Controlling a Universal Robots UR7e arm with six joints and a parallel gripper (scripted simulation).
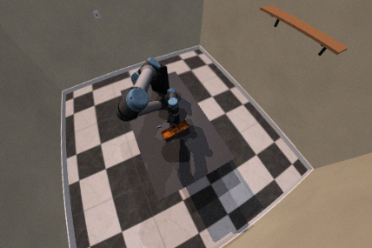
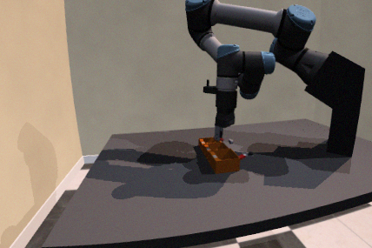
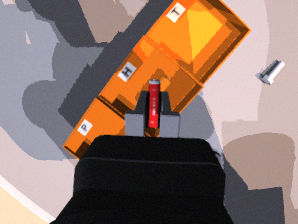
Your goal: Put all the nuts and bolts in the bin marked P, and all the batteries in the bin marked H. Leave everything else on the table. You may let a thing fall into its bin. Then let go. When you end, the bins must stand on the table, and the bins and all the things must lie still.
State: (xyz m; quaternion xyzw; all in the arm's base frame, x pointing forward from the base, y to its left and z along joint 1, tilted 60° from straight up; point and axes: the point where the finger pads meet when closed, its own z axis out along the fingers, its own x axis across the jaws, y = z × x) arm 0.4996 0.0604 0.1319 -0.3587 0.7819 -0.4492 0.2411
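Right now the red battery is 10 mm below my hand. Also, from my hand: orange battery (70 mm below); orange three-compartment bin (60 mm below, 10 mm ahead); dark nut (120 mm behind, 80 mm below, 40 mm to the left).
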